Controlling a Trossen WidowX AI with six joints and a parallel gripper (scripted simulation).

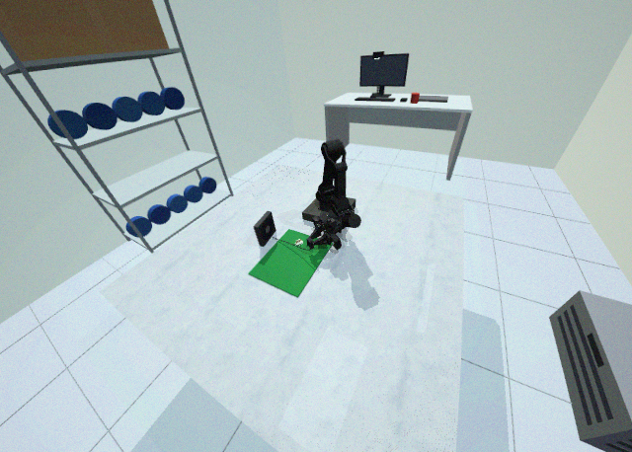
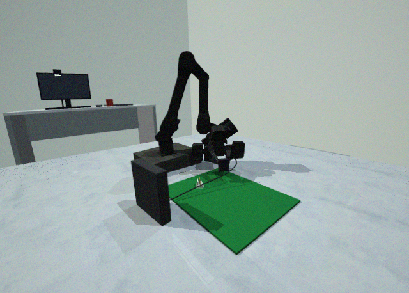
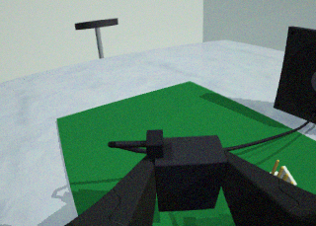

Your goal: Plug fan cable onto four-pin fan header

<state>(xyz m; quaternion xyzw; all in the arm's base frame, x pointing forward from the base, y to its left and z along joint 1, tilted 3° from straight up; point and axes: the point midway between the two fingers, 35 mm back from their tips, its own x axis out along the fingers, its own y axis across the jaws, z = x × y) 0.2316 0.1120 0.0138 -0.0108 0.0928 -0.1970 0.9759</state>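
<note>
The green board lies 80 mm below my gripper tip, 70 mm ahead of it and 50 mm to the right of it. The rest, counted from my gripper tip: white four-pin header 80 mm to the right, 60 mm below, 10 mm behind; black plug 10 mm below; black fan 230 mm to the right, 40 mm ahead.
</note>
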